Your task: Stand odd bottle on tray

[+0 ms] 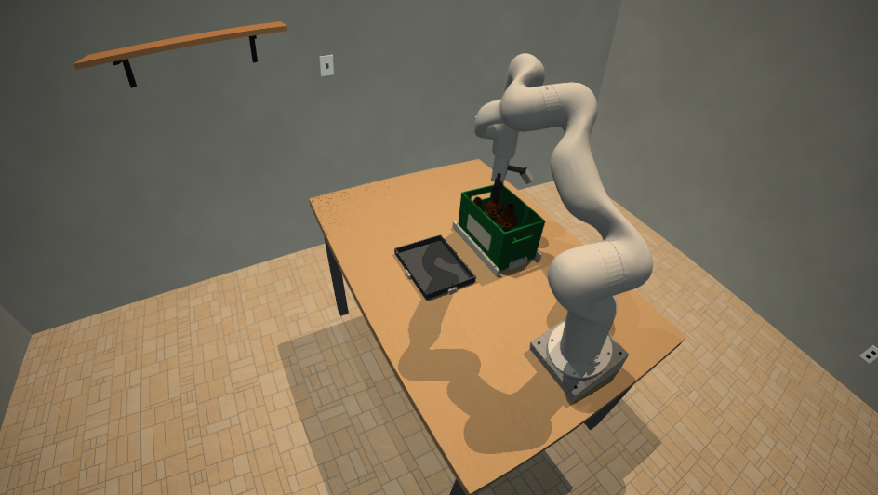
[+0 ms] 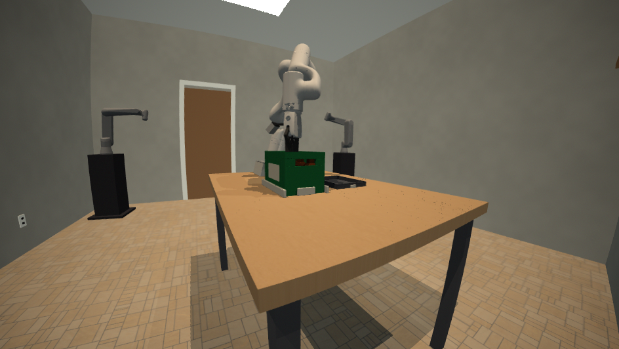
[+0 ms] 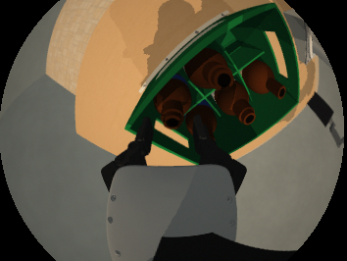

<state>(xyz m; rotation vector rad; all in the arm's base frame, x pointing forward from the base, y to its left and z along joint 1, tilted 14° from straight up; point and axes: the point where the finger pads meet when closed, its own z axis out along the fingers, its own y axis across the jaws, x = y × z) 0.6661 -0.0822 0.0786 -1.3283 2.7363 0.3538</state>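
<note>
Right now my hand is 100 mm past the green crate, 30 mm to the right of it and 100 mm above it. The rest, counted from my hand: brown bottle 190 mm behind, 60 mm to the left, 90 mm below; black tray 150 mm behind, 310 mm to the left, 170 mm below.
</note>
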